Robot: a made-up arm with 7 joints.
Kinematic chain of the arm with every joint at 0, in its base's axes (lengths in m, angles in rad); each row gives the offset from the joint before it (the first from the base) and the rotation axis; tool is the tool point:
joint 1: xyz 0 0 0.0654 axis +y
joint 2: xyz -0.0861 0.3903 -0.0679 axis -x
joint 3: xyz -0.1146 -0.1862 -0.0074 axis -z
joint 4: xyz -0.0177 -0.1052 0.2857 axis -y
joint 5: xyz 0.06 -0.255 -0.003 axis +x
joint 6: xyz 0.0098 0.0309 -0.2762 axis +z
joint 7: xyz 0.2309 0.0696 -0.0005 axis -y
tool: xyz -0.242 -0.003 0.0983
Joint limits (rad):
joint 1: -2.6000..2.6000
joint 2: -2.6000..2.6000
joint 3: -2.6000..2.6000
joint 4: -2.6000..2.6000
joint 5: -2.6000..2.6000
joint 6: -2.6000..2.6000
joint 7: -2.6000..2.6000
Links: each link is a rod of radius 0.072 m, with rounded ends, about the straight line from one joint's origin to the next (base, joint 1, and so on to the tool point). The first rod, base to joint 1, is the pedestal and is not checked.
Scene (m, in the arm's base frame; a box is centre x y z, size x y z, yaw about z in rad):
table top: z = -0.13
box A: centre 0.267 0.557 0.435 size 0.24 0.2 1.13 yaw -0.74
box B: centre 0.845 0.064 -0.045 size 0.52 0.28 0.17 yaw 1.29
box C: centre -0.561 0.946 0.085 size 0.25 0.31 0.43 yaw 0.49
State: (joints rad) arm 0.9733 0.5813 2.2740 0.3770 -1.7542 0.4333 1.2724
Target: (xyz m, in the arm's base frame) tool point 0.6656 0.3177 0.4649
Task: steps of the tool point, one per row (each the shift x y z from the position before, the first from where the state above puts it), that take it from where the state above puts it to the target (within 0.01 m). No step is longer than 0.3 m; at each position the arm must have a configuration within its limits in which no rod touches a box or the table.
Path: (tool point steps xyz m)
1: 0.2053 -0.0386 0.0295
2: 0.1856 -0.1599 0.0300
3: 0.0626 -0.2245 -0.0283
4: 0.0586 -0.2008 0.0366
5: -0.0291 -0.1233 0.0207
6: -0.0592 0.0093 0.0509
7: 0.0019 0.1499 0.0710
8: 0.0959 -0.1956 -0.0527
9: 0.1829 -0.1053 -0.1016
10: 0.2131 0.0248 -0.1302
11: 0.1740 0.1515 -0.1405
12: 0.0793 0.2344 -0.1412

